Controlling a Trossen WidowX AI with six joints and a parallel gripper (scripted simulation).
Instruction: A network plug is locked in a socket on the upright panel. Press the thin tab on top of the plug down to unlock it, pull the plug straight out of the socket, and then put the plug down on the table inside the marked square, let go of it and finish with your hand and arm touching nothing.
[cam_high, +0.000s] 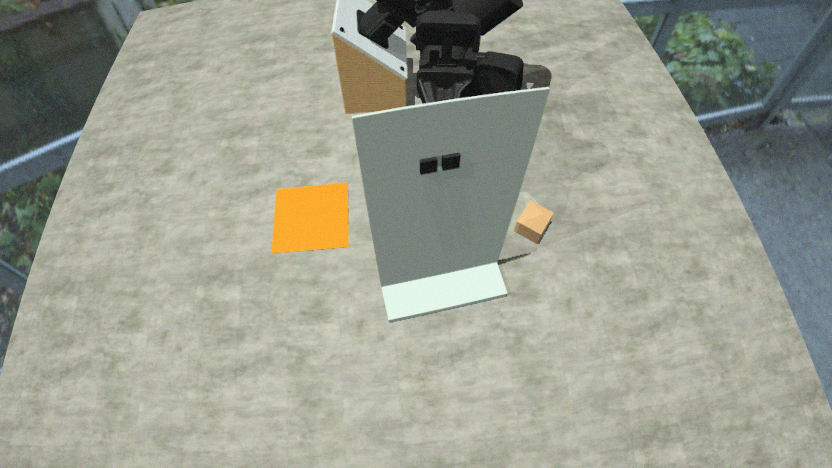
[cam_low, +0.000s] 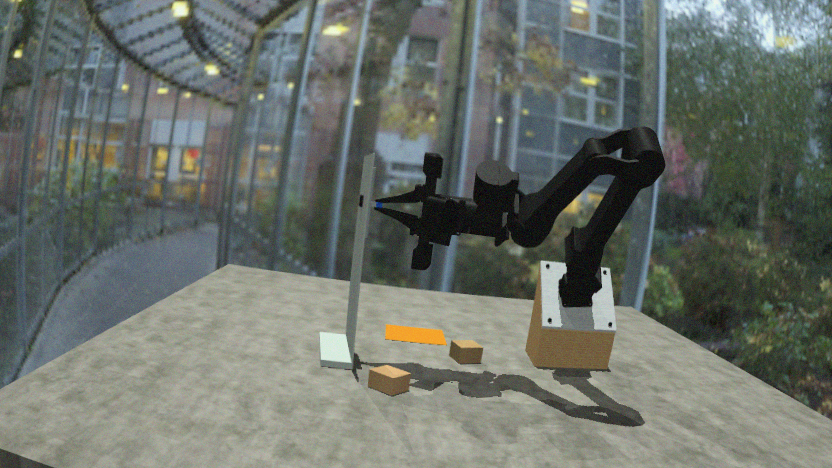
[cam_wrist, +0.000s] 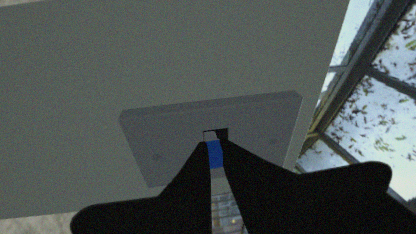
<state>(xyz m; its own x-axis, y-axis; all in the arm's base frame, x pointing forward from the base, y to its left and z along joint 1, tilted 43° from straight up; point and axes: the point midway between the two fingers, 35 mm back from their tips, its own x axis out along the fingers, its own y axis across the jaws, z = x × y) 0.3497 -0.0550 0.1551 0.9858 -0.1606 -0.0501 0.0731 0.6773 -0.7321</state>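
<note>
The orange marked square is 26 cm below my gripper tip, 18 cm to the right of it and 11 cm behind it. From my gripper tip the other things lie so: grey-white panel: 10 cm below, 3 cm ahead; network plug: 1 cm ahead; thin pale tab: 1 cm ahead.
</note>
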